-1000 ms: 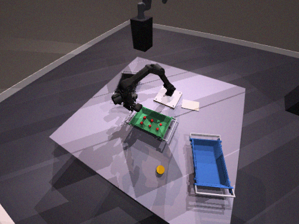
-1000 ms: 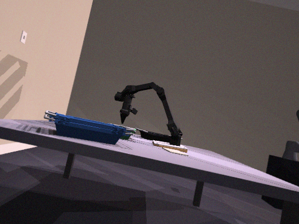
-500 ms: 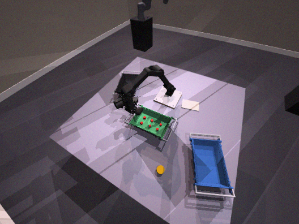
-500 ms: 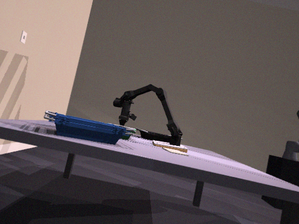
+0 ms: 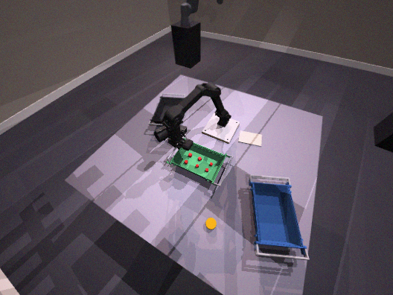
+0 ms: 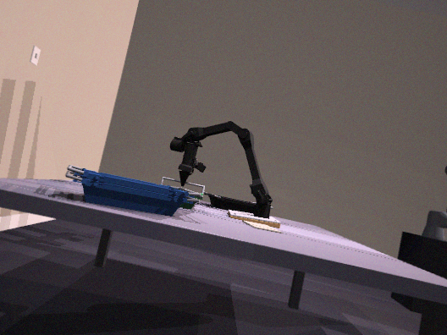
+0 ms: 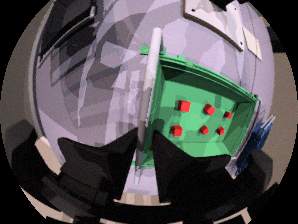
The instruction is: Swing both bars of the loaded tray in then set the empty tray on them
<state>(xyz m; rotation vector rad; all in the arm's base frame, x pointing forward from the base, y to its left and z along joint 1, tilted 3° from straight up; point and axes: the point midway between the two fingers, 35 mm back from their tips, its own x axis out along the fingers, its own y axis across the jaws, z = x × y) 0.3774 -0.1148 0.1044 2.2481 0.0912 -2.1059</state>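
Now: the black tray 29 cm to the right of my gripper tip, 27 cm behind it and 3 cm below it. The rest, counted from my gripper tip: yellow disc 37 cm to the left, 24 cm ahead, 7 cm below; card 37 cm behind, 33 cm to the left, 7 cm below.
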